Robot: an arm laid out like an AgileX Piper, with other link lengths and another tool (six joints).
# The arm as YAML. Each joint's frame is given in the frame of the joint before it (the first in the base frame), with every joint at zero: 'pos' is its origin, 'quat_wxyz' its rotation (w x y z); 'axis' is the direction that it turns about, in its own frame. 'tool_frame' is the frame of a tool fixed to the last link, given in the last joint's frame.
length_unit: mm
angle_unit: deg
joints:
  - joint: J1
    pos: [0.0, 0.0, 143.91]
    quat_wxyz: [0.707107, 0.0, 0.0, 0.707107]
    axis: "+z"
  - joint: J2
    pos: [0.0, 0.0, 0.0]
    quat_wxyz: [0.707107, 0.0, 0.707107, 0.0]
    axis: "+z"
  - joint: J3
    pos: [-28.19, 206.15, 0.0]
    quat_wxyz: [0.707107, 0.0, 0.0, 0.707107]
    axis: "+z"
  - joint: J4
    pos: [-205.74, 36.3, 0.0]
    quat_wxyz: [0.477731, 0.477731, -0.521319, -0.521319]
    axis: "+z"
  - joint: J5
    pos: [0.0, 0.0, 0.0]
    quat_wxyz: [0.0, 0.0, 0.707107, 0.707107]
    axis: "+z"
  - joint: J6
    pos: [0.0, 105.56, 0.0]
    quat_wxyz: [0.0, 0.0, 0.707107, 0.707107]
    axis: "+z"
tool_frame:
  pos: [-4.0, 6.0, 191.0]
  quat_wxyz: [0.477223, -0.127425, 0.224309, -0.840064]
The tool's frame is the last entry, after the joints.
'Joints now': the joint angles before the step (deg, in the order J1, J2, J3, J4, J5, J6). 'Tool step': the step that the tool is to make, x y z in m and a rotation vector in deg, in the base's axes. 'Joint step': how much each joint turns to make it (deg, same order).
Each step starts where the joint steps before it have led.
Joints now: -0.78 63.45 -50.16 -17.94 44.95 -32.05
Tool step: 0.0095 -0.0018 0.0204 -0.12 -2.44 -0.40
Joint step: -0.02 -0.01 -3.42 -0.10 1.06 0.09
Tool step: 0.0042 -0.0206 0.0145 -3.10 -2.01 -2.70
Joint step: 0.02 0.01 -1.09 -5.84 0.14 4.29
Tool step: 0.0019 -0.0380 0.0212 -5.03 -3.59 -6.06
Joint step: 0.01 0.02 -0.07 -11.63 0.03 10.17
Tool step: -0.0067 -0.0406 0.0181 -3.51 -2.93 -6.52
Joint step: -3.16 -0.02 0.02 -7.69 -0.11 6.54
